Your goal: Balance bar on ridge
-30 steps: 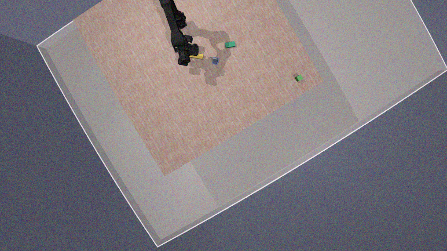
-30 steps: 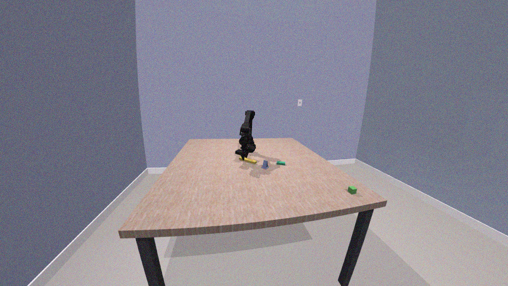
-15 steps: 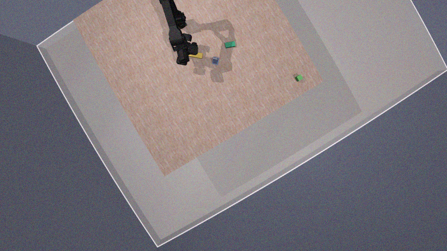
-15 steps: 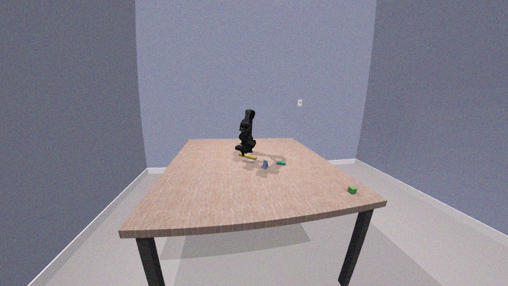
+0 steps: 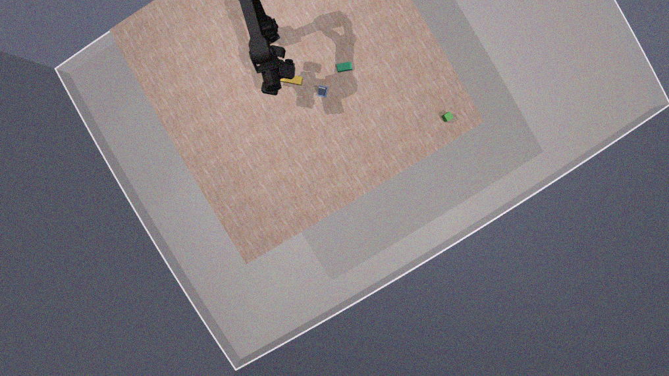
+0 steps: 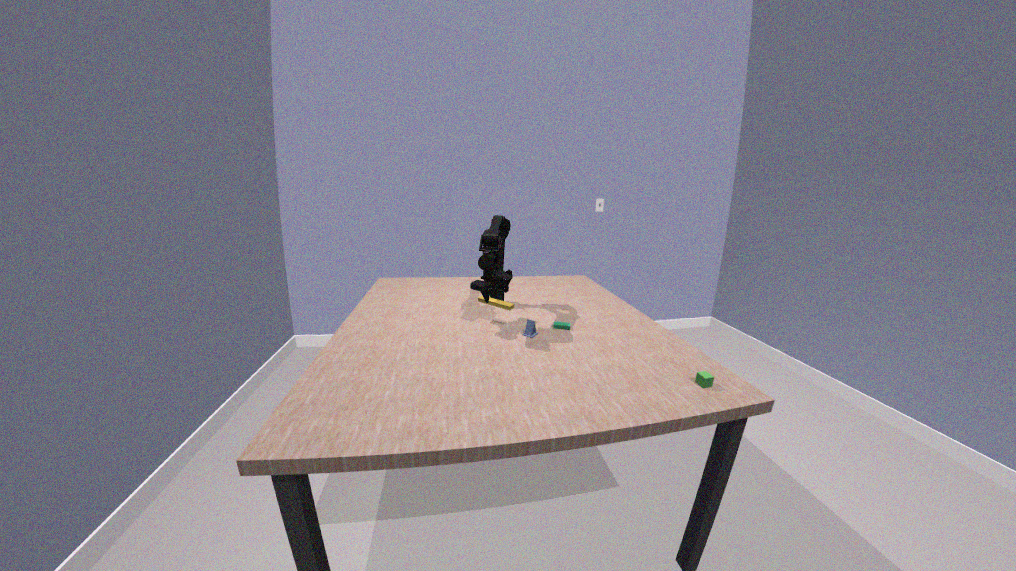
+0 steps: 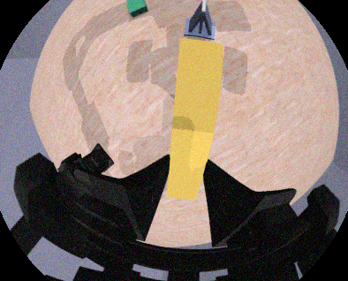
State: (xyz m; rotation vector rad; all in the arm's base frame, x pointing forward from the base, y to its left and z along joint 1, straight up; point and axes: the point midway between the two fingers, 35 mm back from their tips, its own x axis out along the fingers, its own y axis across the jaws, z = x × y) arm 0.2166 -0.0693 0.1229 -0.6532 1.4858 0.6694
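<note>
Right now the yellow bar is 2 cm to the left of my gripper tip and 2 cm ahead of it. The rest, counted from my gripper tip: teal-green block 28 cm to the left, 9 cm ahead, 8 cm below; green cube 57 cm to the left, 52 cm ahead, 7 cm below.
</note>
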